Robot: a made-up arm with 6 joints. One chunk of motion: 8 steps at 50 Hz.
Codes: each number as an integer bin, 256 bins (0 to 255) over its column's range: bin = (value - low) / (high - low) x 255, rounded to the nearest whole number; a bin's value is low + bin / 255 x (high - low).
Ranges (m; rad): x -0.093..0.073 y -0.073..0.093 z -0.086..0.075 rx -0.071..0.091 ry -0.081..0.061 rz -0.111..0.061
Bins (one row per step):
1: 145 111 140 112 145 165
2: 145 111 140 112 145 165
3: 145 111 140 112 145 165
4: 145 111 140 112 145 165
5: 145 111 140 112 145 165
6: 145 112 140 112 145 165
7: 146 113 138 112 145 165
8: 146 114 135 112 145 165
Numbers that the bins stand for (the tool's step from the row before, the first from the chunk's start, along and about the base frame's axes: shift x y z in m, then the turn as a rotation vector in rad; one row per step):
1: 0.00139 -0.00074 0.00239 0.00015 -0.00025 0.00029
2: 0.00139 -0.00074 0.00239 0.00015 -0.00025 0.00029
3: 0.00139 -0.00074 0.00239 0.00015 -0.00025 0.00029
4: 0.00139 -0.00074 0.00239 0.00015 -0.00025 0.00029
5: 0.00139 -0.00074 0.00239 0.00015 -0.00025 0.00029
6: 0.00139 -0.00009 0.00239 0.00015 -0.00025 0.00029
7: 0.00204 0.00056 0.00113 0.00015 -0.00025 0.00029
8: 0.00204 0.00121 -0.00076 0.00015 -0.00025 0.00029

